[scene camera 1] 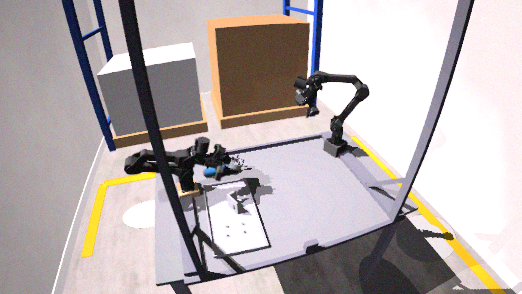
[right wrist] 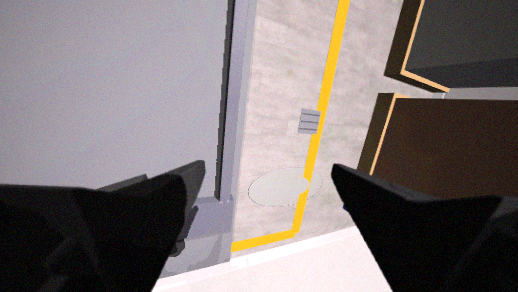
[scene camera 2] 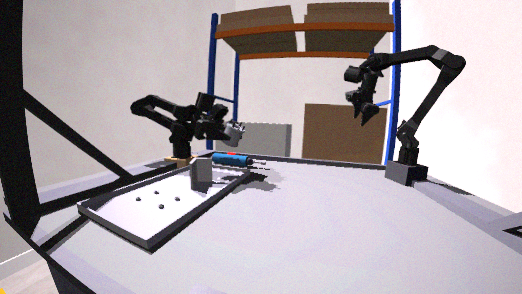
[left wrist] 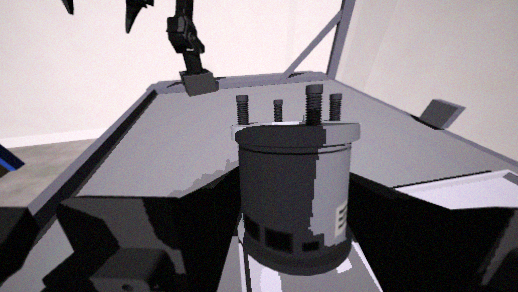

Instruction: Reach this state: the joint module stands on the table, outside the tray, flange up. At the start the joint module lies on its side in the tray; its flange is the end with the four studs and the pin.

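Places are measured from the left arm's base along level axes (x right, y ahead, z up), in millimetres.
Where they show: left gripper, fingertip midpoint: [scene camera 1: 238,167] [scene camera 2: 236,138] [left wrist: 286,172]; right gripper, fingertip midpoint: [scene camera 1: 302,112] [right wrist: 269,167] [scene camera 2: 358,121] [left wrist: 101,24]; left arm's base, origin of the base link: [scene camera 1: 187,187] [scene camera 2: 181,156]; right arm's base, origin of the base link: [scene camera 1: 336,141] [scene camera 2: 407,163] [left wrist: 195,72].
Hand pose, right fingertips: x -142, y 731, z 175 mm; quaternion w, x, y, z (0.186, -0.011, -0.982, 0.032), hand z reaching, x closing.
Things, the pixels of their centre, and the offset from my right fingertips. "pt": a spot on its surface instead.
- grey joint module, body centre: [left wrist: 290,164] [scene camera 2: 233,132] [scene camera 1: 235,164] dz -63, dx +211, dy -490 mm
- white tray, body centre: [scene camera 2: 184,185] [scene camera 1: 231,213] dz -198, dx +369, dy -580 mm
- angled grey bracket, body centre: [scene camera 2: 200,172] [scene camera 1: 236,202] dz -167, dx +340, dy -545 mm
- blue tool, body centre: [scene camera 2: 237,160] [scene camera 1: 225,169] dz -186, dx +77, dy -509 mm
- red part, surface spot: [scene camera 2: 231,153] pt dz -174, dx -3, dy -560 mm
- small block, body centre: [left wrist: 440,113] [scene camera 1: 310,245] dz -175, dx +680, dy -366 mm
The grey joint module [scene camera 1: 235,167] [scene camera 2: 233,135] [left wrist: 295,195] is held above the table near the tray's far end, clear of the tray. Its flange end with the studs points up; in scene camera 2 it leans slightly to the right. My left gripper [scene camera 1: 228,168] [scene camera 2: 228,132] [left wrist: 286,172] is shut on the module's body, reaching out low and nearly level. The pin cannot be made out. My right gripper [scene camera 1: 306,109] [scene camera 2: 362,119] [right wrist: 269,167] is open and empty, high over the table's far right side. The white tray [scene camera 1: 252,239] [scene camera 2: 192,218] [left wrist: 460,192] lies at the left of the table in both scene views.
An angled grey bracket [scene camera 1: 235,202] [scene camera 2: 201,173] and several small fasteners are in the tray. A blue tool [scene camera 1: 210,171] [scene camera 2: 230,159] lies beyond the tray, near the held module, with a red part [scene camera 2: 231,153] behind it. A small block [scene camera 1: 313,247] [left wrist: 442,114] sits at the table's front edge.
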